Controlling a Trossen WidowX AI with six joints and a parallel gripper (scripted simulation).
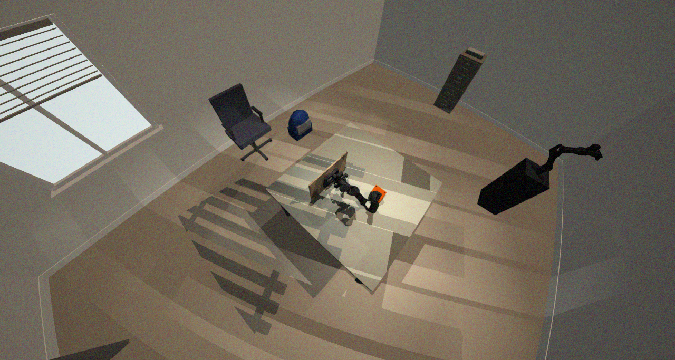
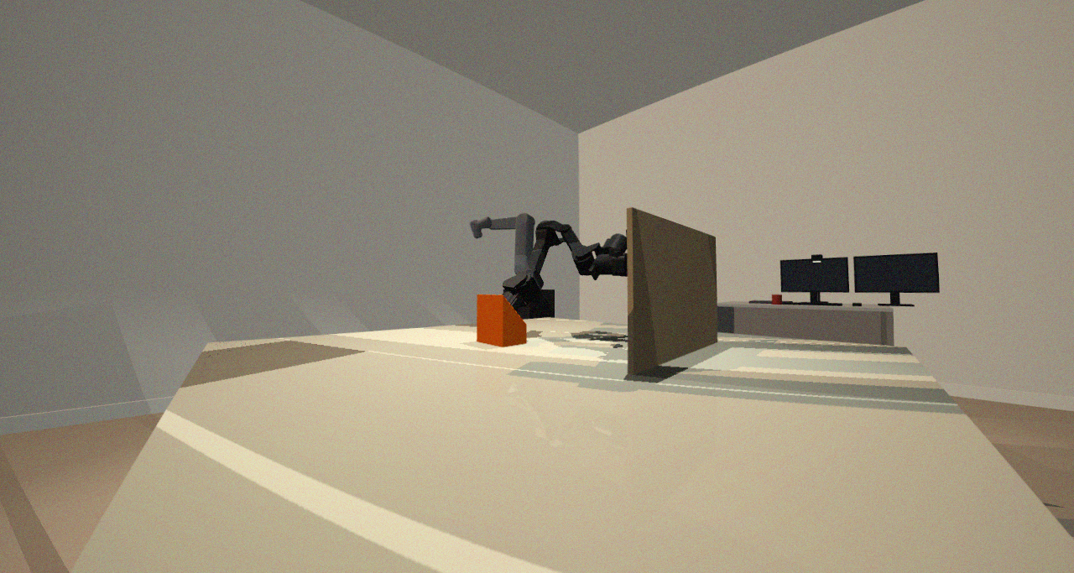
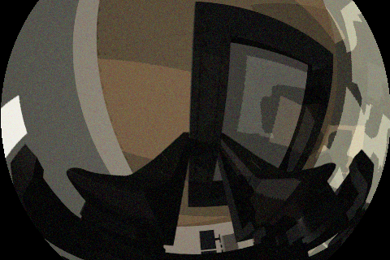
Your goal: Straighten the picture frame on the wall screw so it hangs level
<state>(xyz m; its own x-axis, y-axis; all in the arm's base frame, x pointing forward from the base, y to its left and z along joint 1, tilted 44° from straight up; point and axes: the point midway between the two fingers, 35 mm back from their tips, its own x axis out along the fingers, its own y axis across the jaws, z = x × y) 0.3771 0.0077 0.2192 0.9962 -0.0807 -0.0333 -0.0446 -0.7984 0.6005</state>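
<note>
My gripper tip is 5 cm above the black picture frame and 1 cm short of it. The rest, counted from my gripper tip: brown wall board: 6 cm below, 2 cm ahead.
</note>
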